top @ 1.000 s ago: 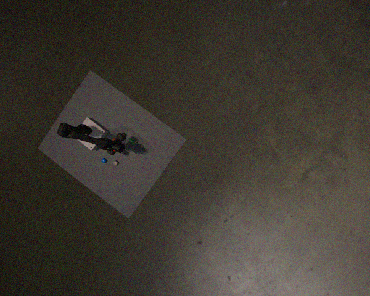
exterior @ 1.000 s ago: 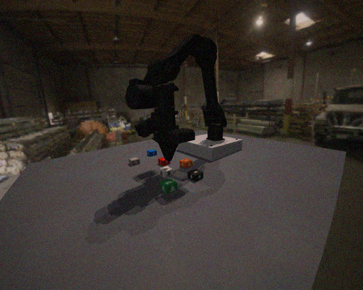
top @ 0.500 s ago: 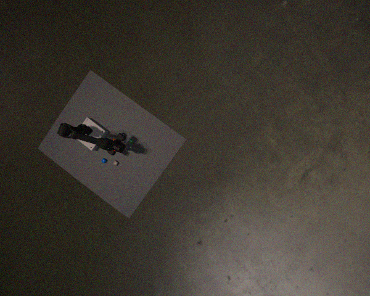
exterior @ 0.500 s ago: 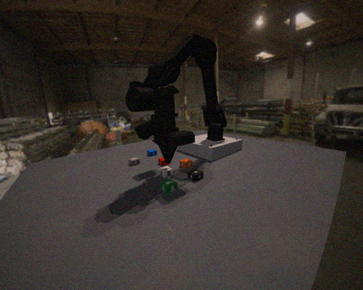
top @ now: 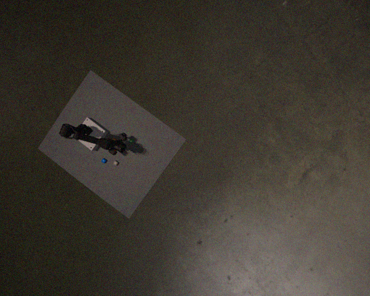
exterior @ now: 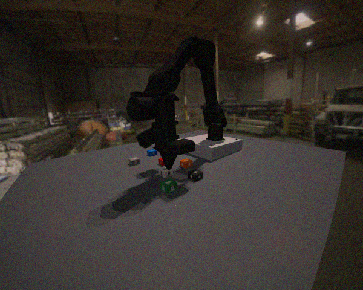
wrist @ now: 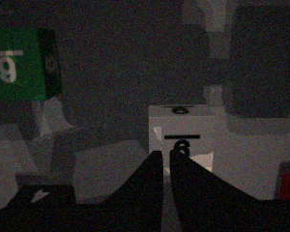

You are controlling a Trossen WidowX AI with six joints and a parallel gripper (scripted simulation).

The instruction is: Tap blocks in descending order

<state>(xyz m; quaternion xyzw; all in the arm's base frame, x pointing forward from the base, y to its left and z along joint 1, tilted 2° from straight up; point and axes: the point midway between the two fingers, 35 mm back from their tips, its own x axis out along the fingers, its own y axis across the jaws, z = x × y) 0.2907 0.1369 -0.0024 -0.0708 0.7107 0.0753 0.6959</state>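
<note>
The white block lies 1 cm to the right of my gripper tip, 1 cm below it and 1 cm ahead of it.
</note>
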